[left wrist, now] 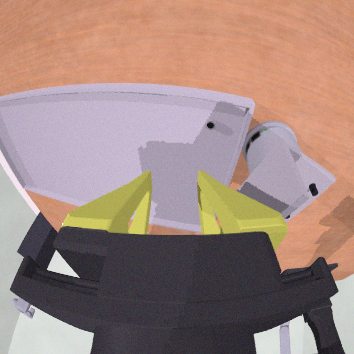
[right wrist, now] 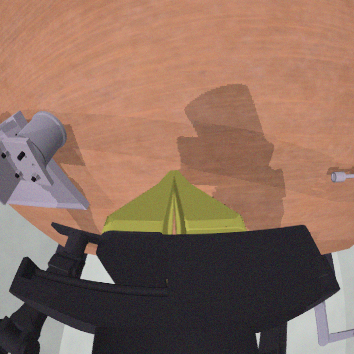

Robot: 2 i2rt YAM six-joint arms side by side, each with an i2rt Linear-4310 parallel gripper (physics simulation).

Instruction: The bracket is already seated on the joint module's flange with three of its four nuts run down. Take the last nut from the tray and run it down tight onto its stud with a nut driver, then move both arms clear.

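Frame: origin at the left arm's base, x ahead, y left, z up, level; millimetres.
Seen in the pictures: left gripper, between the fingertips: [left wrist: 174, 177]; right gripper, between the fingertips: [right wrist: 173, 177]; left arm's base, origin of its link: [right wrist: 79, 233].
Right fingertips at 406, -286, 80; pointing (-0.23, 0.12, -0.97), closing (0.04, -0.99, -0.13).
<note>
Pixels of each thing's top centre, then the offset from my right fingertips to it, as dx, dy, dz. "*": a spot on its surface instead. Level surfaces: height alone.
- pale tray, centre of its top: [left wrist: 72, 164] [right wrist: 4, 178] -149, +404, -64
- nut, centre of its top: [left wrist: 210, 125] -27, +256, -70
- joint module, centre of its top: [left wrist: 286, 199] [right wrist: 16, 168] -24, +184, -5
- nut driver's socket end, a spot on its surface: [right wrist: 338, 177] * -22, -210, -54
- wooden table, height of its surface: dz -80
My left gripper [left wrist: 174, 177] is slightly open and empty, above the near right part of the pale tray [left wrist: 75, 135]. A small dark round piece, likely the nut [left wrist: 210, 125], lies in the tray near its far right corner. The joint module [left wrist: 279, 134] [right wrist: 48, 131] is a grey cylinder standing right of the tray. The bracket [left wrist: 272, 172] [right wrist: 31, 160] sits against it; dark stud ends show on its face in the right wrist view. Which stud is bare is too small to tell. My right gripper [right wrist: 173, 177] is shut and empty, right of the module. A nut driver's socket end [right wrist: 338, 177] shows at the right edge.
The wooden table [left wrist: 175, 45] [right wrist: 150, 55] carries these things. Shadows of an arm and gripper fall on it right of the right fingers. A sloping grey plate [right wrist: 50, 199] spreads below the bracket in the right wrist view, near the table's front edge.
</note>
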